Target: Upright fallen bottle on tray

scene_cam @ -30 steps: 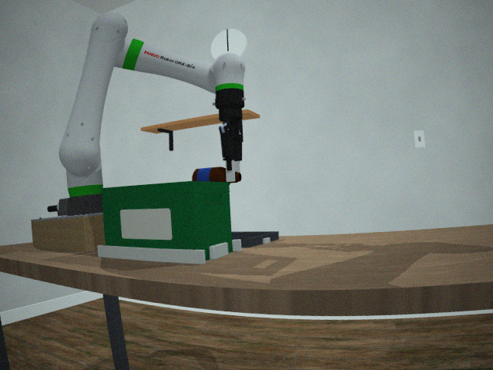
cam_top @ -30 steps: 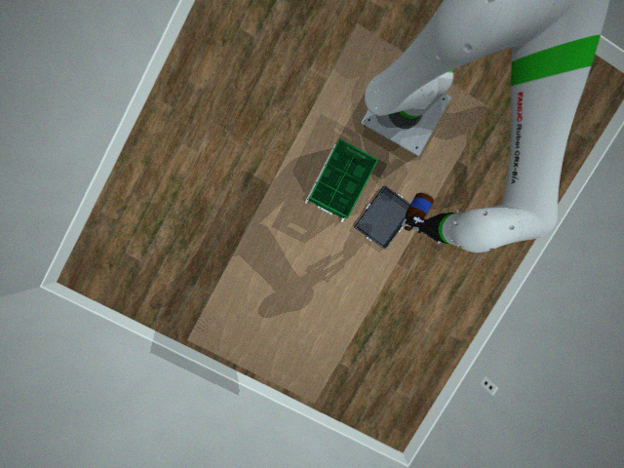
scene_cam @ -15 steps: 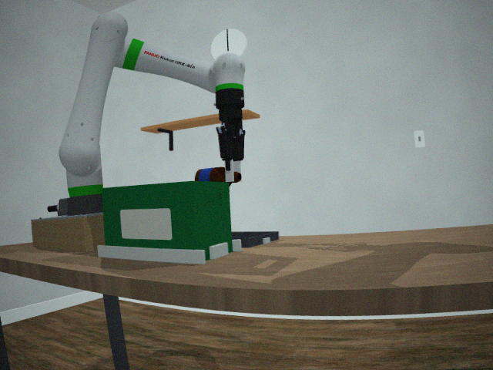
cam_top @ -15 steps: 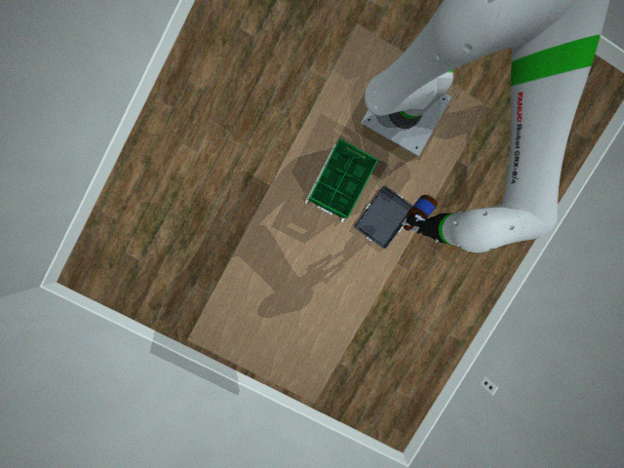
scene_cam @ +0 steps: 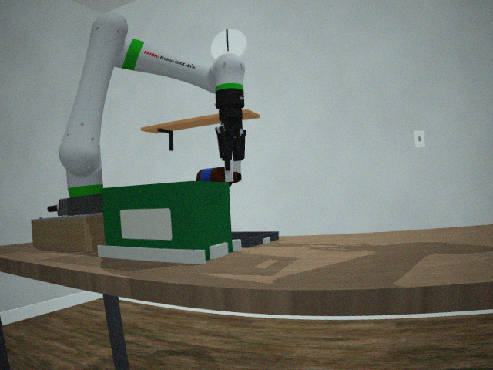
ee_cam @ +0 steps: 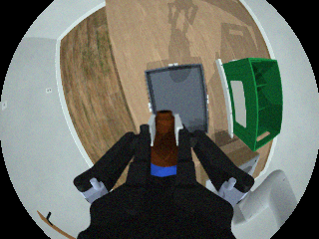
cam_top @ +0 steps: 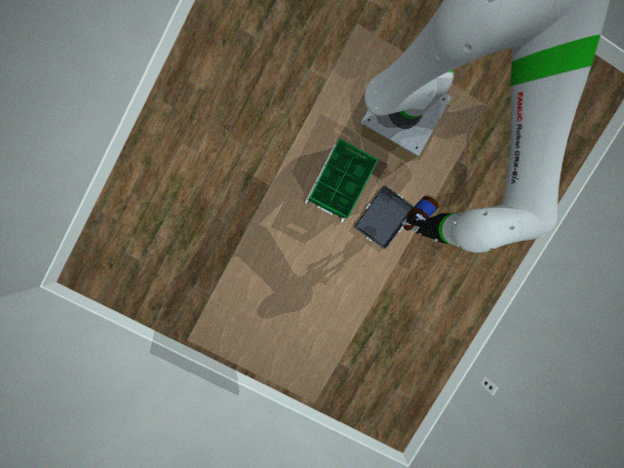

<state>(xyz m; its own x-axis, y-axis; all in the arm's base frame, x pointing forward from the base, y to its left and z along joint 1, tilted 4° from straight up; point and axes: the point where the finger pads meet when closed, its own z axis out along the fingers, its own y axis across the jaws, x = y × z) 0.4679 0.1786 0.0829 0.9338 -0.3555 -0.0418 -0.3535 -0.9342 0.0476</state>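
My hand is 50 mm past the bottle, 20 mm to the right of it and 20 mm above it. Round my hand: green crate: 80 mm behind, 320 mm to the right, 140 mm below; tray: 10 mm behind, 50 mm to the right, 210 mm below.
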